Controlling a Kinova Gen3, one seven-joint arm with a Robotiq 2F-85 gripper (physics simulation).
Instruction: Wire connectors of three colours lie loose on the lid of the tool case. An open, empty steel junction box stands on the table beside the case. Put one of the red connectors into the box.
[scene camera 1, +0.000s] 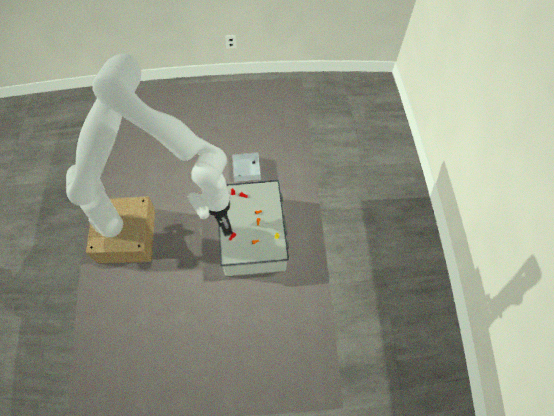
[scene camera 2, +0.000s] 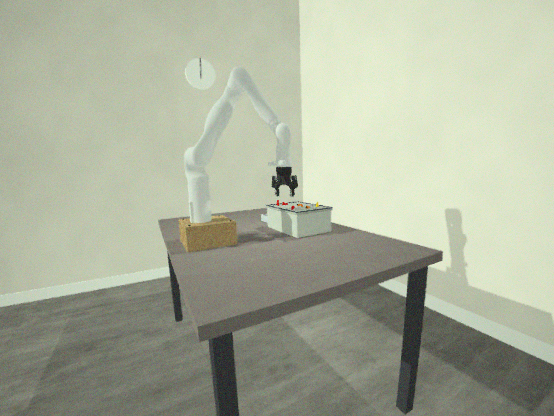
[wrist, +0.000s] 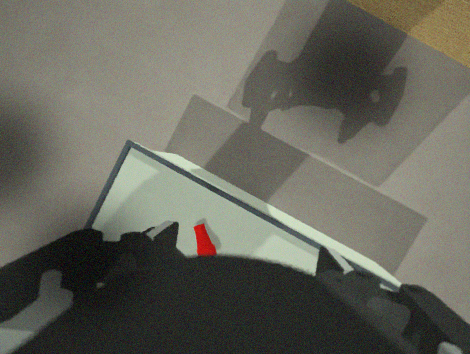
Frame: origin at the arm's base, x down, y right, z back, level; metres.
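Seen in the pictures: gripper, fingertip midpoint: (scene camera 1: 221, 222) (scene camera 2: 284, 196) (wrist: 246, 249); arm's base at its link origin: (scene camera 1: 111, 225) (scene camera 2: 201, 221).
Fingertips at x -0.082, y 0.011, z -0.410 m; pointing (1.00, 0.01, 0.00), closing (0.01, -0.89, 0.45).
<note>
Pixels of each thing's middle, then the offset from my fingertips to it. "*": a spot on its surface instead. Level surfaces: height alone.
- tool case at the middle of its body: (wrist: 227, 304) (scene camera 1: 253, 228) (scene camera 2: 298, 217) dx +0.122, dy -0.037, dz -0.095 m
- lid at a spot on its surface: (wrist: 145, 192) * dx +0.063, dy +0.089, dz -0.029 m
- second red connector at the middle of its body: (scene camera 1: 232, 191) (scene camera 2: 278, 202) dx +0.049, dy -0.141, dz -0.023 m
- third red connector at the middle of its body: (scene camera 1: 243, 195) dx +0.056, dy -0.132, dz -0.061 m
- open steel junction box at the middle of its body: (scene camera 1: 246, 167) (scene camera 2: 272, 217) dx +0.166, dy -0.319, dz -0.055 m
- yellow connector at the middle of its body: (scene camera 1: 277, 235) (scene camera 2: 317, 204) dx +0.050, dy +0.017, dz -0.178 m
- table at its surface level: dx +0.185 m
My gripper (scene camera 1: 228, 234) (scene camera 2: 285, 194) (wrist: 246, 249) is open and empty, pointing down a little above the tool case (scene camera 2: 315, 222). A red connector (scene camera 1: 232, 236) (scene camera 2: 293, 207) (wrist: 204, 241) lies on the lid (scene camera 1: 240, 254) (wrist: 145, 192). In the wrist view it shows between the fingertips' sides, nearer the left finger, its lower end hidden by the gripper body. A second red connector (scene camera 1: 233, 192) (scene camera 2: 278, 203) stands upright near the lid's box-side edge. A third red connector (scene camera 1: 243, 195) lies beside it. The open steel junction box (scene camera 1: 246, 176) (scene camera 2: 264, 218) stands beside the case.
Orange connectors (scene camera 1: 258, 212) (scene camera 1: 258, 221) (scene camera 1: 255, 242) lie around the lid's middle and lower part. A yellow connector (scene camera 1: 277, 235) (scene camera 2: 317, 204) is near its right edge. The wooden base block (scene camera 1: 145, 225) (scene camera 2: 210, 237) stands left of the case on the table (scene camera 2: 300, 265).
</note>
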